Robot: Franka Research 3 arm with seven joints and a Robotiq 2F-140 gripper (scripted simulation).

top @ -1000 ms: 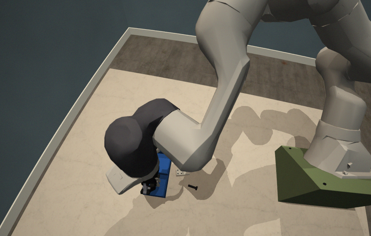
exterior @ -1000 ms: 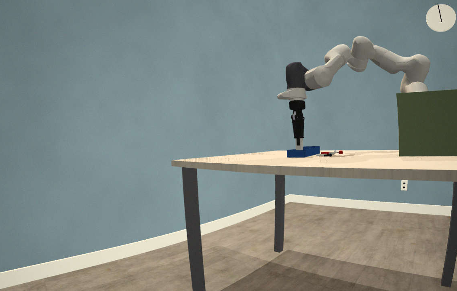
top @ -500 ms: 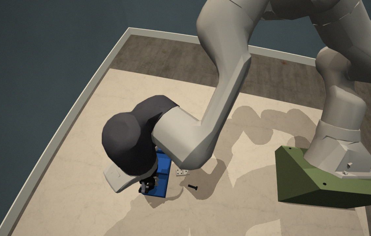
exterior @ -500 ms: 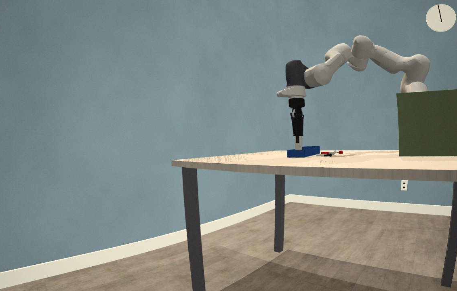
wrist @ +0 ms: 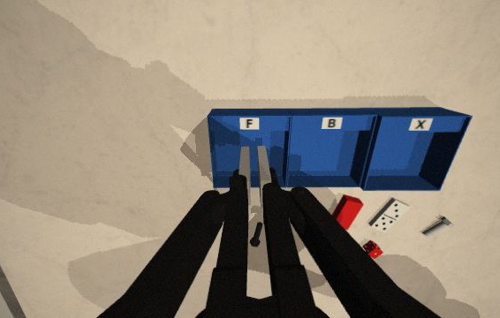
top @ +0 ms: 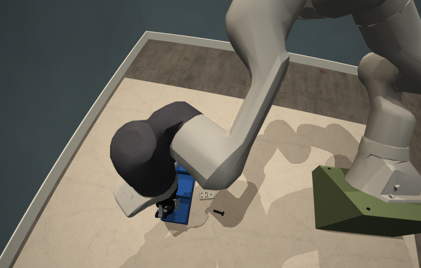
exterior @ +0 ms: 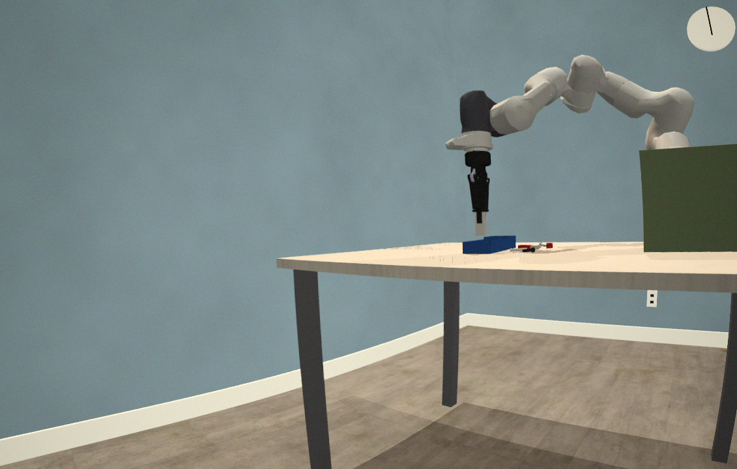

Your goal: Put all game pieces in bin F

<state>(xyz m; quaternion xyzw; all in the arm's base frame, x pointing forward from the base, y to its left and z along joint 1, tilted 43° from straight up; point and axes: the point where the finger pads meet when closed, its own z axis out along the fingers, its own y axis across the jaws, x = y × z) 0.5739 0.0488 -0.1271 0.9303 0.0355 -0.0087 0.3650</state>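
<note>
Right now the white domino is 9 cm behind my hand, 8 cm below it and 6 cm to the right of it. Round my hand: red block (13 cm to the right, 11 cm behind, 7 cm below); blue three-part bin (8 cm to the right, 6 cm below); black bolt (14 cm behind, 7 cm below, 1 cm to the right).
</note>
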